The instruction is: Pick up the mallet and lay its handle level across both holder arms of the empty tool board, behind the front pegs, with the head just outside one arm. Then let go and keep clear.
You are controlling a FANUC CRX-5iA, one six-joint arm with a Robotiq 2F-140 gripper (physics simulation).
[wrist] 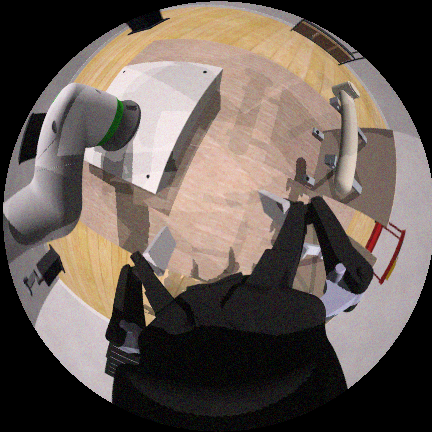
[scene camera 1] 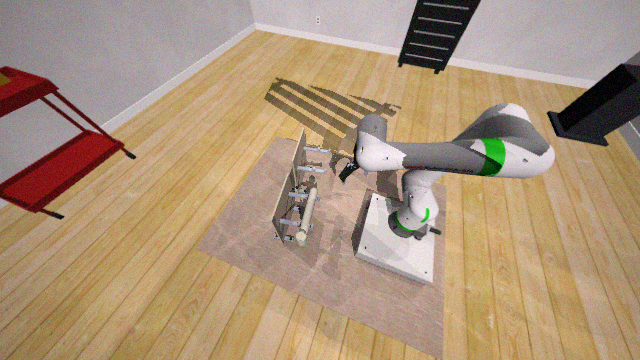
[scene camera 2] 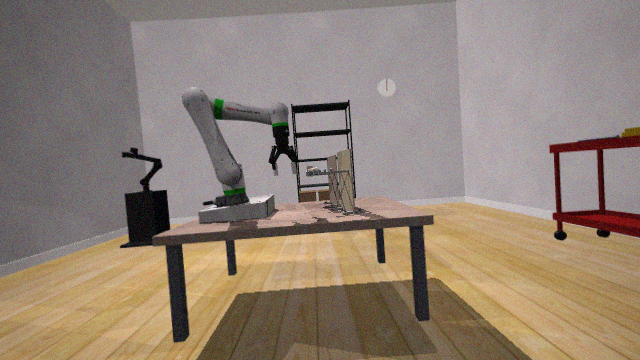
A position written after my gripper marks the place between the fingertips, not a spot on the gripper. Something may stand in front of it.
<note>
My gripper point(wrist: 214, 218) is open, holding nothing. Further things: a mallet point(wrist: 345, 91), a tool board point(scene camera 2: 344, 158) and a tool board point(wrist: 372, 192).
</note>
